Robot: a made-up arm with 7 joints. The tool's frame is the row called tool.
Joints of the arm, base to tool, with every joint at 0 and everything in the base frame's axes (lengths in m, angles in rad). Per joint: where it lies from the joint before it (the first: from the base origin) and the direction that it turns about. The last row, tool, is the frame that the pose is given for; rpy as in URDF.
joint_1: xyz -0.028 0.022 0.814 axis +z
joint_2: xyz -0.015 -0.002 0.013 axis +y
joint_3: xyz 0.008 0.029 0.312 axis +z
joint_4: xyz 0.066 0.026 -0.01 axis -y
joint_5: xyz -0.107 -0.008 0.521 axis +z
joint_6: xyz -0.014 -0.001 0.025 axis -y
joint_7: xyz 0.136 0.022 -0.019 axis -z
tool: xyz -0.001 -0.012 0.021 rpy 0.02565 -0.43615 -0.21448
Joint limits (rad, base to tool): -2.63..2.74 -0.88..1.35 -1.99..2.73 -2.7..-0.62 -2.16..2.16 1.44..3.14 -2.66..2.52
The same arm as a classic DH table. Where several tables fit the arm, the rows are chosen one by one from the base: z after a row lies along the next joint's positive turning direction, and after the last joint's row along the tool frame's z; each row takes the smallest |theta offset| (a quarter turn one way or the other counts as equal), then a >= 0, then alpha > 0; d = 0 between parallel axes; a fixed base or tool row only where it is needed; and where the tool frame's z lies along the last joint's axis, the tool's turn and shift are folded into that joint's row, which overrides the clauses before.
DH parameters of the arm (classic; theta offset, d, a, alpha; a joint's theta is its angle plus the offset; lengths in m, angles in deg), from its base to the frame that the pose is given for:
base (fixed): -38.16 0 -0.0356 0
joint_1: 38.16 0.827 -0.015 -90
joint_2: 0 0.027 0.008 90
joint_3: 0 0.302 0.066 90
joint_4: 0 -0.018 -0.107 -90
joint_5: 0 0.546 -0.014 90
joint_6: 0 -0.021 0.136 90
joint_7: -81.19 -0.0038 -0.012 154.97
tool (fixed): -93.15 -0.002 0 0
Joint limits (deg, base to tool): -150.69..156.99 -50.42..77.35 -114.02..156.42 -154.7..-35.52 -123.76..123.76 82.51..179.91 -152.41..144.39

